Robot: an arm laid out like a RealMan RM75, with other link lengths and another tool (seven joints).
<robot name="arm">
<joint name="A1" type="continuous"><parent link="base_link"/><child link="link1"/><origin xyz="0 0 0.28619"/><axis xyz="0 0 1"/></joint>
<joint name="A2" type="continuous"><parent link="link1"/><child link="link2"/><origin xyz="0 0 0"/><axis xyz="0 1 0"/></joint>
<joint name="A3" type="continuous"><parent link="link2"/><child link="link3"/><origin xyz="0 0 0.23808"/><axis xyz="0 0 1"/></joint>
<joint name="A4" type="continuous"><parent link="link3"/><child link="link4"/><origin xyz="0 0 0"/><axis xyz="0 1 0"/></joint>
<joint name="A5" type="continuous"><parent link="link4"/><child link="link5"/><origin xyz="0 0 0.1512"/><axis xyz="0 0 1"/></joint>
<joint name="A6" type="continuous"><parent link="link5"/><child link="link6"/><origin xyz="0 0 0"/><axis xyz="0 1 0"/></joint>
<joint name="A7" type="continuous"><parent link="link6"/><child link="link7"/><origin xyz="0 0 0.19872"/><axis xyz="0 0 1"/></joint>
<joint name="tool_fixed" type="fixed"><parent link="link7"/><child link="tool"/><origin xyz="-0.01 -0.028 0.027" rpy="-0.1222 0 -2.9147"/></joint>
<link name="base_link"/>
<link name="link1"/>
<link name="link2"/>
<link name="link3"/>
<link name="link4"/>
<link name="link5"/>
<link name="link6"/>
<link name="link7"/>
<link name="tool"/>
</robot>
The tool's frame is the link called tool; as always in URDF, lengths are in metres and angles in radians. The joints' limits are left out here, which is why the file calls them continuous.
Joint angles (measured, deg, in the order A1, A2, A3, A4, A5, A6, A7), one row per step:
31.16, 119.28, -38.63, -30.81, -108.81, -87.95, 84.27
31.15, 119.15, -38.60, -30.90, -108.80, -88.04, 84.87
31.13, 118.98, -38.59, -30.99, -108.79, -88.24, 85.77
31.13, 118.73, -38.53, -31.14, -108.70, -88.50, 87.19
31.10, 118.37, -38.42, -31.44, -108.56, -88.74, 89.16
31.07, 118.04, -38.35, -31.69, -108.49, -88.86, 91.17
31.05, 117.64, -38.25, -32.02, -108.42, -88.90, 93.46
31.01, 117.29, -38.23, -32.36, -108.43, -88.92, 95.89
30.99, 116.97, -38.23, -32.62, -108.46, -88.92, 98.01
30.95, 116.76, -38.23, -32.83, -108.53, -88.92, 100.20
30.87, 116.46, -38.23, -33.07, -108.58, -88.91, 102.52
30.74, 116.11, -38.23, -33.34, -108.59, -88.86, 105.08
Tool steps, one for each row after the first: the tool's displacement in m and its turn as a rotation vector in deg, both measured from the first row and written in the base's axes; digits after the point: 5 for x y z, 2 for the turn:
0.00058, 0.00030, 0.00089, -0.19, 0.14, -0.39
0.00119, 0.00028, 0.00184, -0.58, 0.41, -0.95
0.00189, 0.00072, 0.00358, -1.08, 0.90, -1.86
0.00334, 0.00184, 0.00646, -1.62, 1.48, -3.19
0.00515, 0.00284, 0.00875, -2.22, 2.01, -4.62
0.00748, 0.00442, 0.01170, -2.79, 2.52, -6.28
0.00991, 0.00548, 0.01392, -3.53, 3.02, -8.05
0.01210, 0.00634, 0.01576, -4.20, 3.44, -9.59
0.01407, 0.00663, 0.01671, -5.01, 3.98, -11.25
0.01664, 0.00707, 0.01829, -5.78, 4.50, -13.04
0.01977, 0.00762, 0.02031, -6.55, 5.09, -15.07

